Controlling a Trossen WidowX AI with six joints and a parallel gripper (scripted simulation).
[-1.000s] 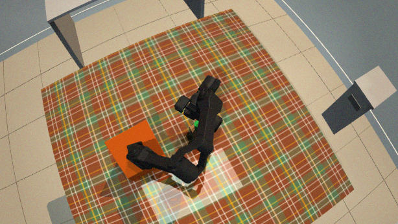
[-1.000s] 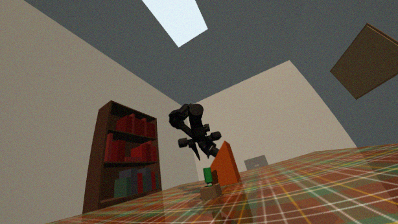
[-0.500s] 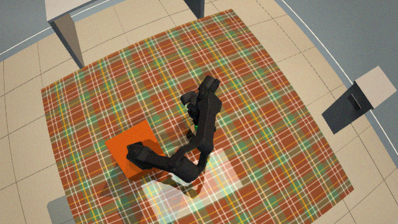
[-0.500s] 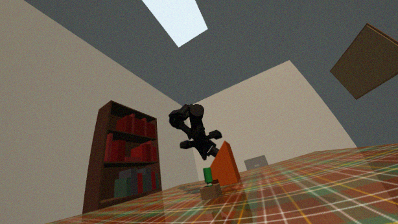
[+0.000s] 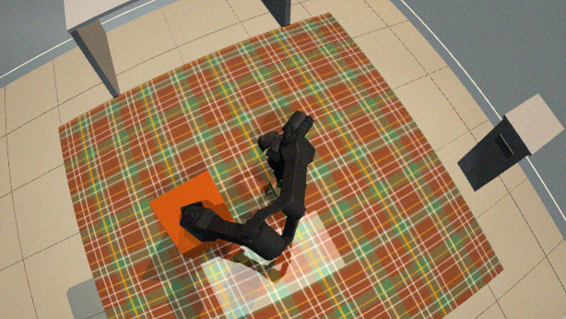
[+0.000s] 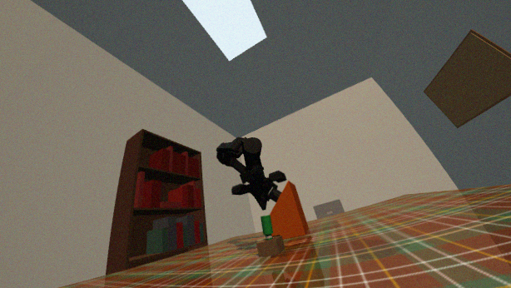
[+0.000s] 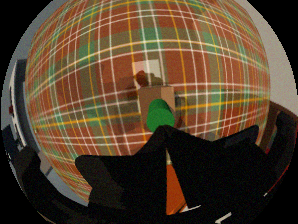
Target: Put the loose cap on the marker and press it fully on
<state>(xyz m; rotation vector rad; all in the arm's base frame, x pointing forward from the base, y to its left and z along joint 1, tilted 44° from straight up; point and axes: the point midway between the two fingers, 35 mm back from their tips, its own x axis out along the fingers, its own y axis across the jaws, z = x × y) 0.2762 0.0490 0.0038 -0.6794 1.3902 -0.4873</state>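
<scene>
Now: the green cap 4 cm below my gripper tip. Also, from my gripper tip: brown holder block: 10 cm below.
</scene>
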